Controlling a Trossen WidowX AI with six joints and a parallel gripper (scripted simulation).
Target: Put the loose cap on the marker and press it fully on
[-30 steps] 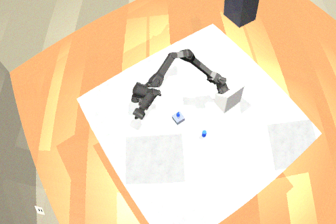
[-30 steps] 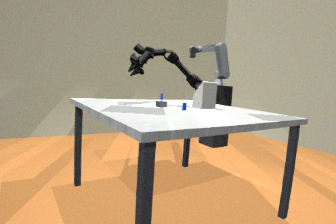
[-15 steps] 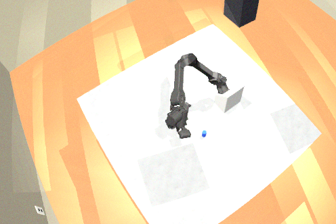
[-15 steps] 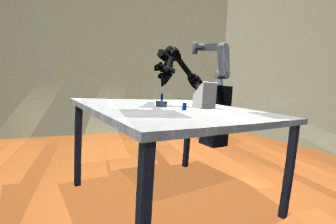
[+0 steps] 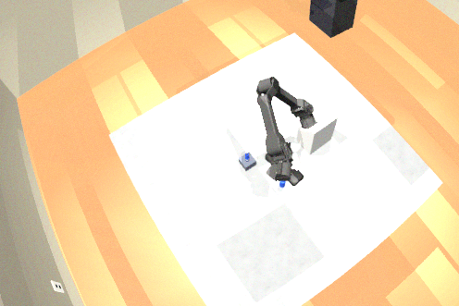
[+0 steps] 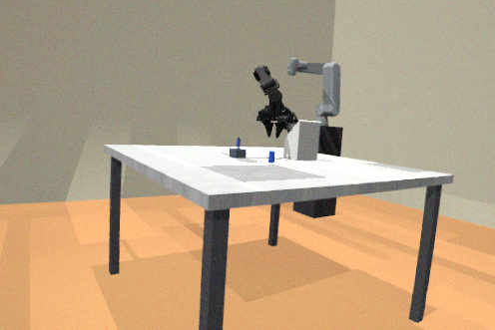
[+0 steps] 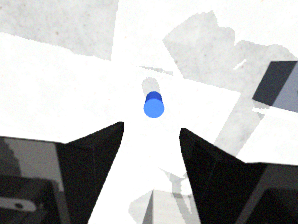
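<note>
Right now the blue cap is 90 mm below my gripper tip. The rest, counted from my gripper tip: holder block (190 mm to the right, 100 mm below, 70 mm ahead).
</note>
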